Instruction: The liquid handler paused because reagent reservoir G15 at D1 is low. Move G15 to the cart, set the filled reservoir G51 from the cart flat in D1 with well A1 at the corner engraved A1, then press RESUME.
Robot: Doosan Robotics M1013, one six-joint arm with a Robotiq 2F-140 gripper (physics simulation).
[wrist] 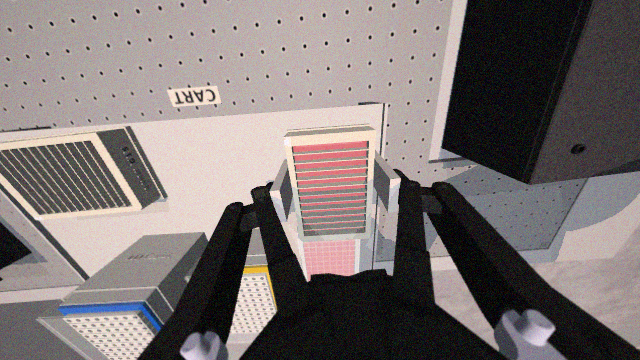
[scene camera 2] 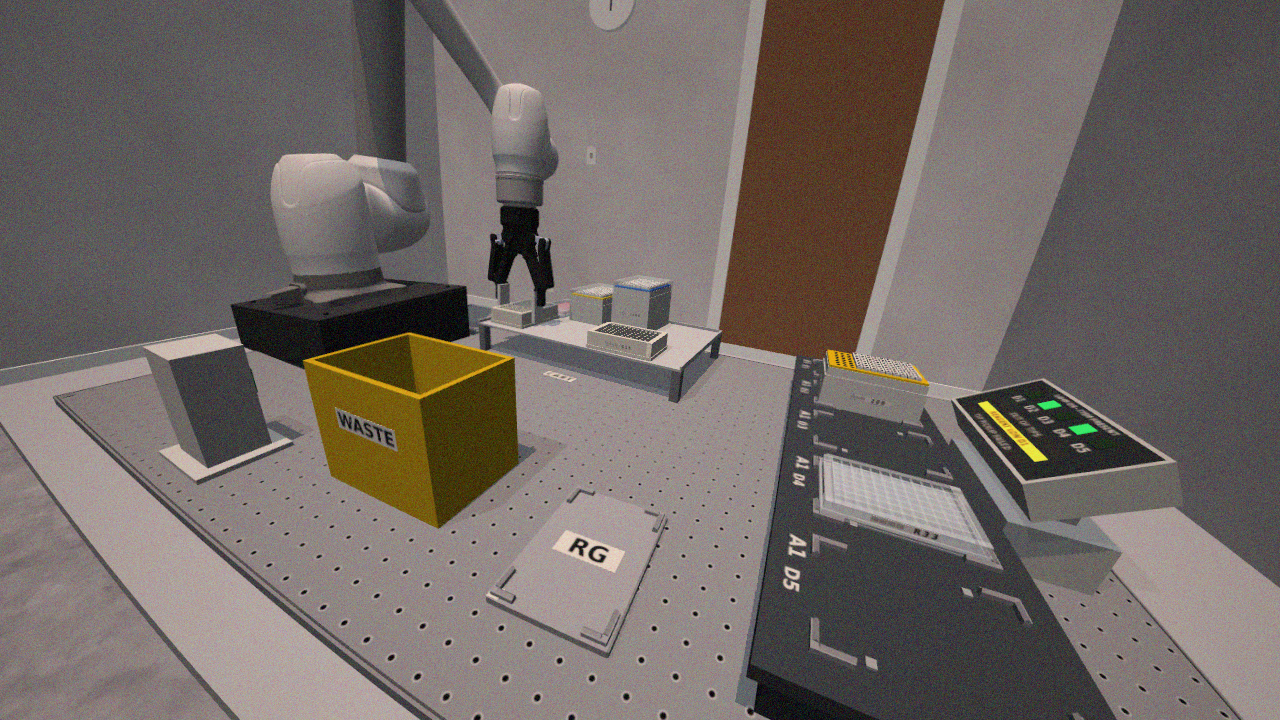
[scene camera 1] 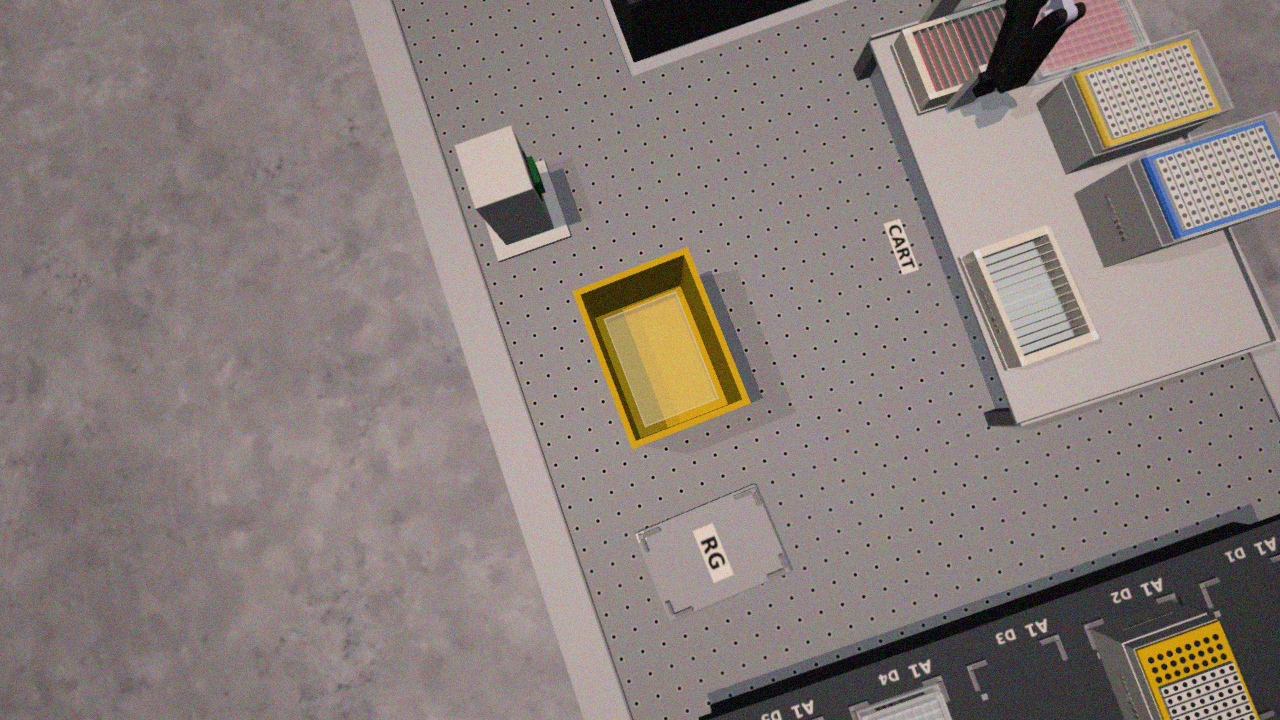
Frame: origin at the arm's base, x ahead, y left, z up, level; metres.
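Seen in the pictures: gripper, between the fingertips: (wrist: 330, 167) (scene camera 2: 520, 319) (scene camera 1: 942, 66); arm's base, origin of its link: (scene camera 2: 345, 296).
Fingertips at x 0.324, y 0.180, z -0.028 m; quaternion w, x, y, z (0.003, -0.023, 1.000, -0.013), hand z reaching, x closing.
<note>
Offsets run from my fingertips to a thing's top centre. "*": to the spot under its first point.
The filled reservoir G51 {0.000 m ahead, 0.020 m left, 0.026 m up} (scene camera 1: 935, 64) (scene camera 2: 512, 315) (wrist: 332, 165), cream-rimmed with red liquid between its ribs, is at the cart's corner; its label is not readable. My gripper (scene camera 1: 955, 51) (scene camera 2: 523, 304) (wrist: 330, 167) is shut on it, with one pad against each long side. It looks level, at or very near the cart top. Reservoir G15 {0.268 m ahead, 0.012 m right, 0.026 m up} (scene camera 1: 1033, 291) (scene camera 2: 626, 340) (wrist: 65, 175), with pale ribs, stands on the cart {0.165 m ahead, 0.082 m left, 0.000 m up} (scene camera 1: 1163, 304) (wrist: 225, 150) at the other end. The D1 label {* 0.576 m ahead, 0.105 m left, 0.006 m down} (scene camera 1: 1235, 553) shows at the right edge in scene camera 1; most of its slot is outside that view.
A pink plate {0.006 m ahead, 0.155 m left, 0.009 m up} (scene camera 1: 1096, 40) (wrist: 330, 257) lies directly behind the held reservoir. A yellow-rimmed tip box {0.111 m ahead, 0.149 m left, 0.065 m up} (scene camera 1: 1150, 94) and a blue-rimmed one {0.219 m ahead, 0.150 m left, 0.098 m up} (scene camera 1: 1217, 179) stand nearby. Elsewhere are the waste bin {0.212 m ahead, 0.389 m right, 0.069 m up} (scene camera 1: 662, 349) (scene camera 2: 465, 447), a box with a green button {* 0.005 m back, 0.459 m right, 0.029 m up} (scene camera 1: 535, 174) and a status screen {* 0.814 m ahead, 0.159 m right, 0.066 m up} (scene camera 2: 1056, 429).
</note>
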